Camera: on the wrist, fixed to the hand. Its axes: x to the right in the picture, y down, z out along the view.
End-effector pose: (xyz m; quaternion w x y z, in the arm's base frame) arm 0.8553 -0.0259 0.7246 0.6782 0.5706 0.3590 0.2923
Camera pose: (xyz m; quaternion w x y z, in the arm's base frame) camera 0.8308 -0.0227 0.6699 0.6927 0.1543 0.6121 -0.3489
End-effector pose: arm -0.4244 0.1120 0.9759 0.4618 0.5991 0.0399 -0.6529
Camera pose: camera -0.4397 0.1605 0.9440 0.1716 -0.3310 -0.4213 0.8267
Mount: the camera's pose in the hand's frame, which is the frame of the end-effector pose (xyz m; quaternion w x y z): -0.0030 -0.0536 -0.0269 0.6756 0.0136 -0.0778 -0.7330
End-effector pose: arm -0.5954 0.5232 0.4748 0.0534 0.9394 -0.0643 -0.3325
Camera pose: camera -0.5762 0.5781 0.4898 0.2254 -0.6567 -0.6365 0.3360
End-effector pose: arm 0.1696 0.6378 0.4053 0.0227 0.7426 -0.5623 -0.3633
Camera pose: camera 0.2284 0.6499 0.4029 0.3048 -0.8859 -0.1577 0.3122
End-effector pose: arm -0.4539 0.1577 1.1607 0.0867 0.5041 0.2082 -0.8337
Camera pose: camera -0.4498 0.2173 1.1664 0.5432 -0.1243 -0.4921 0.6688
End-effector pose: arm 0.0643 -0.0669 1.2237 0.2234 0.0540 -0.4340 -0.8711
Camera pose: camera 0.0564 -0.0572 1.1650 0.5221 -0.2899 0.2829 0.7506
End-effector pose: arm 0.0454 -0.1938 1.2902 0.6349 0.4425 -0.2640 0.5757
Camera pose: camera 0.0918 -0.1691 1.2612 0.8244 0.5459 0.1044 -0.1073
